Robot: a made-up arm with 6 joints.
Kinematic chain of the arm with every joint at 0, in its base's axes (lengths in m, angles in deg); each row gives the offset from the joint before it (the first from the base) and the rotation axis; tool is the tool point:
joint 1: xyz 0 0 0.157 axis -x
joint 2: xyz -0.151 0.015 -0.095 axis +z
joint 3: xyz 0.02 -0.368 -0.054 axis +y
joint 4: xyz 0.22 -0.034 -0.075 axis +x
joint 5: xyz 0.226 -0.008 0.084 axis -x
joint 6: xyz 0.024 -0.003 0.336 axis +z
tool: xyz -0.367 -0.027 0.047
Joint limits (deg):
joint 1: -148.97..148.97
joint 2: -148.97..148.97
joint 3: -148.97..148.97
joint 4: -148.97..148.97
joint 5: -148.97..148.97
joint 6: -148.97..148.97
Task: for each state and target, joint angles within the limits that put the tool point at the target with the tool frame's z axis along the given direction. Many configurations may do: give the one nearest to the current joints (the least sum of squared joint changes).
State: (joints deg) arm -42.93 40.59 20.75 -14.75 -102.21 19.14
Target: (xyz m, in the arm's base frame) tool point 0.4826 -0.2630 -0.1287 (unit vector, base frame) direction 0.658 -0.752 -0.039
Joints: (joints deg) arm -43.51 47.19 3.20 -27.86 -88.50 6.40
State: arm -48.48 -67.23 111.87 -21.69 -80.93 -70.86
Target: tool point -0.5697 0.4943 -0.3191 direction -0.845 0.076 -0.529
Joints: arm -60.32 -114.62 114.03 -41.64 -77.97 -73.60
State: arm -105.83 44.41 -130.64 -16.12 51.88 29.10
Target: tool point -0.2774 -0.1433 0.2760 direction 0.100 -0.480 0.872
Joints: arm -88.50 36.68 -130.27 -71.26 69.76 51.96
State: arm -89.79 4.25 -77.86 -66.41 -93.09 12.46
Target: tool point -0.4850 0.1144 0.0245 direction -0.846 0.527 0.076
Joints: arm -60.29 -13.12 -115.06 -84.99 -77.71 -24.43
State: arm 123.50 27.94 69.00 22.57 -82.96 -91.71
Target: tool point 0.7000 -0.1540 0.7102 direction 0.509 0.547 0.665
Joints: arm 114.34 11.32 56.26 -4.52 -70.70 -112.43
